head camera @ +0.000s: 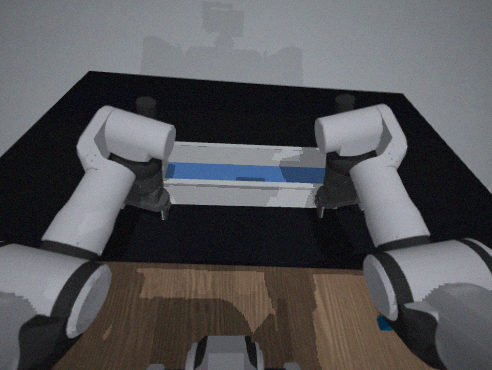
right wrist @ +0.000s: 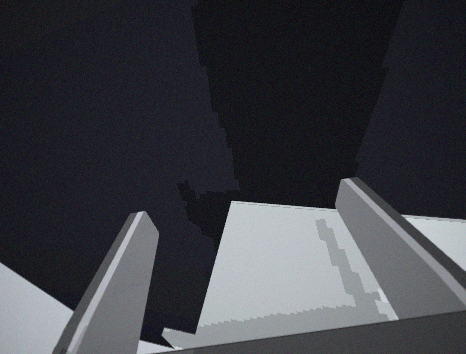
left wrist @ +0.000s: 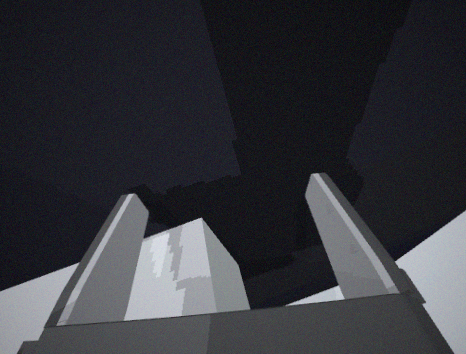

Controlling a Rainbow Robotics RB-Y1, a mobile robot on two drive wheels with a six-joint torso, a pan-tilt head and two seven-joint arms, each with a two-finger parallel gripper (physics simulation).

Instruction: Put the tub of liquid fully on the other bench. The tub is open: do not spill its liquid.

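The white open tub [head camera: 240,196] [left wrist: 192,270] [right wrist: 270,260] stands upright on the black bench top [head camera: 240,235] [left wrist: 100,100] [right wrist: 100,100]. Blue liquid [head camera: 225,171] shows inside it in the head view. My left gripper [head camera: 144,209] [left wrist: 224,194] is open and empty at the tub's left end. My right gripper [head camera: 341,208] [right wrist: 243,207] is open and empty at its right end. In both wrist views part of the tub's outer wall shows behind or between the fingers. The arms hide the tub's two ends in the head view.
A brown wooden surface [head camera: 200,320] lies in front of the black bench. A small blue piece [head camera: 384,323] shows beside the right arm. A grey wall [head camera: 350,45] with the robot's shadow stands behind the bench.
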